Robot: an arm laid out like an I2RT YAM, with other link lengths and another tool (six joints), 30 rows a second.
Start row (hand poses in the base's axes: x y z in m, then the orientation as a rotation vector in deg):
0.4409, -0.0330, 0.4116, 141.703, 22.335, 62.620
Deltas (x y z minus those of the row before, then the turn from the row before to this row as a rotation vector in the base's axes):
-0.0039, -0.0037, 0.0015, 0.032, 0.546, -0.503
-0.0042, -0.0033, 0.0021, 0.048, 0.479, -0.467
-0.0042, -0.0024, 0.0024, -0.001, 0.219, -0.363
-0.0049, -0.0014, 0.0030, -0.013, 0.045, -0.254
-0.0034, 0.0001, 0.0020, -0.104, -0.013, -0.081
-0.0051, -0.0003, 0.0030, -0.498, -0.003, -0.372
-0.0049, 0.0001, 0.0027, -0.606, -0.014, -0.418
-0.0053, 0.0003, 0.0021, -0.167, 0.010, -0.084
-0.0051, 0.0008, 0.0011, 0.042, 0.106, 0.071
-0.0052, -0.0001, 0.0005, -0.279, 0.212, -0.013
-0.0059, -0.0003, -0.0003, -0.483, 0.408, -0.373
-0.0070, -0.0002, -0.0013, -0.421, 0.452, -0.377
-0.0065, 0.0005, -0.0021, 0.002, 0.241, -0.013
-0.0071, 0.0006, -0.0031, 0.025, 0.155, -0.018
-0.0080, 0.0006, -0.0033, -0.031, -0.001, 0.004
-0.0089, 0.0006, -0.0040, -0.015, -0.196, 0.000
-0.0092, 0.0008, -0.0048, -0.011, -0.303, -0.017
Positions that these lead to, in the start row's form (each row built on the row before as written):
0.4370, -0.0367, 0.4131, 142.045, 21.841, 61.780
0.4328, -0.0400, 0.4152, 142.356, 21.365, 61.041
0.4286, -0.0424, 0.4176, 142.466, 20.966, 60.633
0.4237, -0.0438, 0.4206, 142.464, 20.660, 60.473
0.4203, -0.0437, 0.4226, 142.359, 20.598, 60.412
0.4152, -0.0440, 0.4256, 141.891, 20.342, 60.054
0.4103, -0.0439, 0.4283, 141.317, 20.072, 59.646
0.4050, -0.0436, 0.4304, 141.169, 20.042, 59.530
0.3999, -0.0428, 0.4315, 141.275, 20.147, 59.450
0.3947, -0.0429, 0.4320, 141.154, 20.319, 59.074
0.3888, -0.0432, 0.4317, 140.944, 20.185, 58.232
0.3818, -0.0434, 0.4304, 140.811, 20.034, 57.363
0.3753, -0.0429, 0.4283, 140.952, 20.096, 57.070
0.3682, -0.0423, 0.4252, 141.063, 20.114, 56.887
0.3602, -0.0417, 0.4219, 141.035, 20.132, 56.877
0.3513, -0.0411, 0.4179, 140.908, 20.074, 57.105
0.3421, -0.0403, 0.4131, 140.721, 19.958, 57.456

